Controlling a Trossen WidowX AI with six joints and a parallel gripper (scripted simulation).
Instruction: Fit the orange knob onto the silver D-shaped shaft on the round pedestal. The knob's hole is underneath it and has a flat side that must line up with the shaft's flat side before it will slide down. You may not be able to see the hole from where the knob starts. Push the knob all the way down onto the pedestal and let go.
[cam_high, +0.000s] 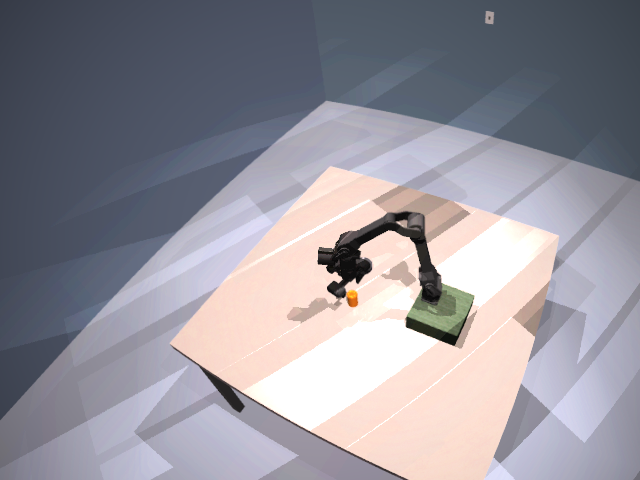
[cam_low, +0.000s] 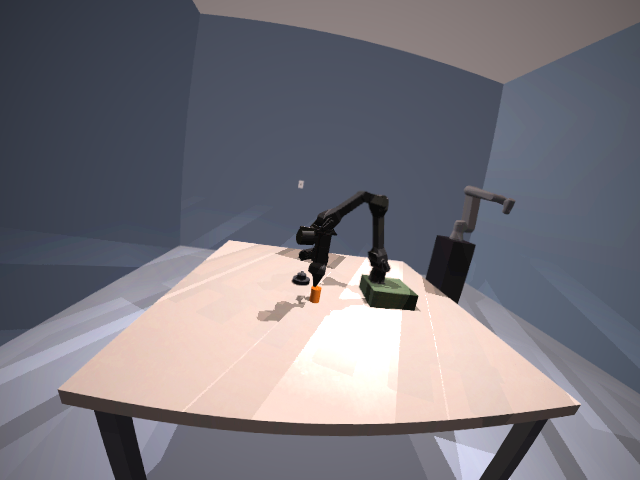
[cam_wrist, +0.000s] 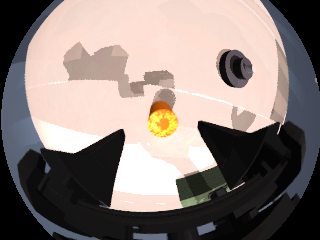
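Now: the orange knob 1 cm behind my gripper tip and 4 cm below it. From my gripper tip the other things lie so: round pedestal 4 cm ahead, 19 cm to the right, 5 cm below.
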